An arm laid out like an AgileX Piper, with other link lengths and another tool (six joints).
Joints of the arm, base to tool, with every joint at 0 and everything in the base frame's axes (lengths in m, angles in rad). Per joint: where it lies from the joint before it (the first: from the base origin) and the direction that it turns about. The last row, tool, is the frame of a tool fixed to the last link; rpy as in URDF.
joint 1: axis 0 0 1 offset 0.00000 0.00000 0.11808
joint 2: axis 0 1 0 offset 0.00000 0.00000 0.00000
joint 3: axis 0 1 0 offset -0.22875 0.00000 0.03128
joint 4: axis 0.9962 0 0.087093 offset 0.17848 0.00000 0.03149
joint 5: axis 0 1 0 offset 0.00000 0.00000 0.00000
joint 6: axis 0.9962 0 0.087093 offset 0.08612 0.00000 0.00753
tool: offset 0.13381 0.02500 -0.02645 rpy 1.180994 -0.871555 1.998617
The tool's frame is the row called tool.
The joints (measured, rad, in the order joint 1, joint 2, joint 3, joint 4, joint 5, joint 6), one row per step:
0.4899, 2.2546, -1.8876, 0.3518, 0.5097, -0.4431
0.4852, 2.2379, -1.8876, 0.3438, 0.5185, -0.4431
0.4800, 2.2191, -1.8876, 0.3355, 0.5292, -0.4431
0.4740, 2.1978, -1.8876, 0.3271, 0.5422, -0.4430
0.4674, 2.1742, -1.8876, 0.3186, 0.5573, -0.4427
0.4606, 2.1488, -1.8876, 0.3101, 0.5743, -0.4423
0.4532, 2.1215, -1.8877, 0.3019, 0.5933, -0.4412
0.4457, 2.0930, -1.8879, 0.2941, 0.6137, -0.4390
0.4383, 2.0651, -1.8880, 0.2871, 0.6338, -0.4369
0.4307, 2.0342, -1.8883, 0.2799, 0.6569, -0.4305
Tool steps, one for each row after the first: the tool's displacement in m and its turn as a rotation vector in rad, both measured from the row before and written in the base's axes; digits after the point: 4 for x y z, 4 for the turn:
0.0007, -0.0028, 0.0064, -0.0022, -0.0107, 0.0003
0.0005, -0.0031, 0.0072, -0.0023, -0.0110, 0.0003
0.0003, -0.0036, 0.0080, -0.0022, -0.0113, 0.0000
-0.0001, -0.0039, 0.0088, -0.0021, -0.0114, -0.0003
-0.0005, -0.0042, 0.0093, -0.0022, -0.0114, -0.0003
-0.0009, -0.0046, 0.0099, -0.0017, -0.0110, -0.0012
-0.0014, -0.0047, 0.0102, -0.0009, -0.0103, -0.0020
-0.0017, -0.0047, 0.0098, -0.0007, -0.0096, -0.0023
-0.0025, -0.0048, 0.0107, 0.0016, -0.0080, -0.0047

